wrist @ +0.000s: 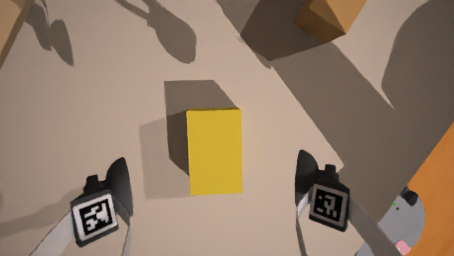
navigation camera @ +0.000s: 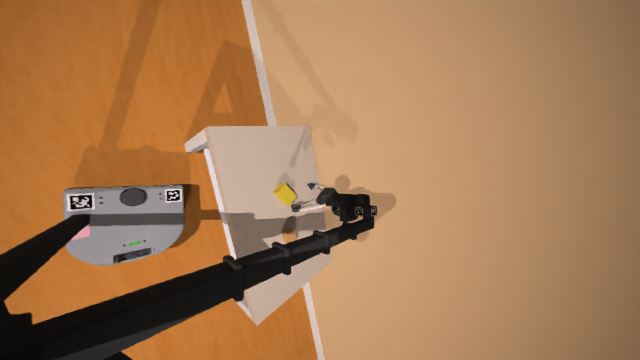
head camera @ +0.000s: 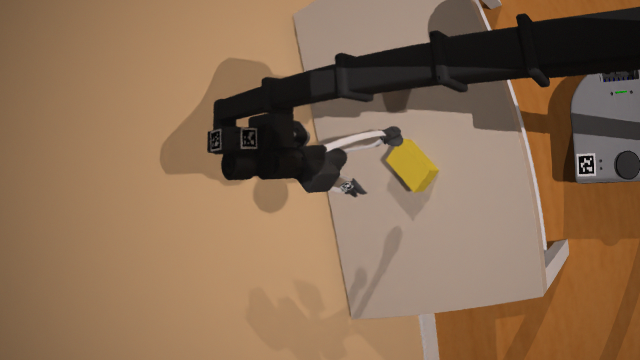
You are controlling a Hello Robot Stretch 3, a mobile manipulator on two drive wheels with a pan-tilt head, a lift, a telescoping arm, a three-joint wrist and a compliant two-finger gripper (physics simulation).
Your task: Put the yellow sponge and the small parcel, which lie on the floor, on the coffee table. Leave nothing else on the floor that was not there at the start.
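Frame: origin at the robot's base, x right, y ahead, z up, level; millimetres.
Seen in the pictures: gripper, fingertip midpoint: (wrist: pixel 214 173) (navigation camera: pixel 299 196) (head camera: pixel 381 162); robot's base at its link origin: (navigation camera: pixel 133 196) (head camera: pixel 626 163).
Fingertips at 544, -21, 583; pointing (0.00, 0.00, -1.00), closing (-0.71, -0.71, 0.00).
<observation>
Pixels of each thing's top centre, then the offset from my fingertips to it, as dx, dy, dz. Level surfaces: height alone.
- yellow sponge at its top centre: (wrist: pixel 215 153) (head camera: pixel 407 165) (navigation camera: pixel 287 194) -6, +6, -88
- coffee table at its surface level: dz -133
- orange-brown box at its top centre: (navigation camera: pixel 292 236) +12, -211, -83
- orange wood floor at its surface level: dz -583
The yellow sponge (head camera: pixel 411 164) (navigation camera: pixel 285 194) (wrist: pixel 215 150) lies on the pale top of the coffee table (head camera: pixel 450 260) (navigation camera: pixel 250 160) (wrist: pixel 110 95). The small parcel, an orange-brown box (wrist: pixel 332 20) (navigation camera: pixel 290 234), stands on the same table top; in the head view the arm hides it. My gripper (head camera: pixel 374 162) (navigation camera: pixel 304 196) (wrist: pixel 214 173) is open and empty. It hangs above the table top, over the wall side of the sponge, with its fingers wide apart and clear of the sponge in the wrist view.
The arm (head camera: pixel 390 75) (navigation camera: pixel 175 274) reaches across the table to the tan wall (head camera: pixel 100 250) (navigation camera: pixel 475 150) at its far edge. My grey base (head camera: pixel 605 125) (navigation camera: pixel 125 220) (wrist: pixel 400 222) stands on the orange wood floor (head camera: pixel 475 335) (navigation camera: pixel 75 75) on the table's other side. White table legs (head camera: pixel 556 257) (navigation camera: pixel 196 142) show.
</observation>
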